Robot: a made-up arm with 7 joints.
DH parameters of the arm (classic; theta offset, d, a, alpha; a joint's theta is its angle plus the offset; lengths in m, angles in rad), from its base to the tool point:
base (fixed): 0 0 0 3.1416
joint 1: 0 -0.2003 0 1.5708
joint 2: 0 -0.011 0 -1.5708
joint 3: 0 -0.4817 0 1.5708
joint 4: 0 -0.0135 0 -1.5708
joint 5: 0 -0.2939 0 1.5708
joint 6: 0 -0.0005 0 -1.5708
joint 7: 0 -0.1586 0 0
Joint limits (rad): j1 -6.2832..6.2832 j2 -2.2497..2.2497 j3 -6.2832..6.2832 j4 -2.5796..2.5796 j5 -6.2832..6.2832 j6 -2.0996..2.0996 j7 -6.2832..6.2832
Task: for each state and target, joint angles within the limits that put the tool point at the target. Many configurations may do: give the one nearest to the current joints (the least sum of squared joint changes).
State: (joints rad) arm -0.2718 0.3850 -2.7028 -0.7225 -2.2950 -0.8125 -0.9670
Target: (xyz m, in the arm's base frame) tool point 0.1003 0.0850 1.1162
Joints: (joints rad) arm -0.4628 0.0874 -2.7747 -0.1591 -2.3295 -0.3855 -0.9670
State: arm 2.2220 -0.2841 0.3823 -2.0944 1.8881 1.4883 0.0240
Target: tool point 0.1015 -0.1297 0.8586
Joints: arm 2.4220 0.5543 0.9087 -1.3314 1.5788 1.1661 0.0240
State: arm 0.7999 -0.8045 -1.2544 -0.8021 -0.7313 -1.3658 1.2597
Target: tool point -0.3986 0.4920 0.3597
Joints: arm 1.4417 -1.1131 -0.9756 -0.9319 -0.5822 -1.5360 1.2597
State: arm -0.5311 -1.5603 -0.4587 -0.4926 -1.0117 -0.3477 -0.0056
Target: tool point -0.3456 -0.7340 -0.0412
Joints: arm -0.8284 -1.5743 -0.5430 -0.7440 -0.9897 -0.4719 -0.0056
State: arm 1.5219 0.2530 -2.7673 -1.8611 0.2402 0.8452 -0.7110
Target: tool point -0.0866 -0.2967 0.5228
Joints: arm 1.5469 -0.1871 -2.7855 -2.3895 0.2686 0.8056 -0.7110
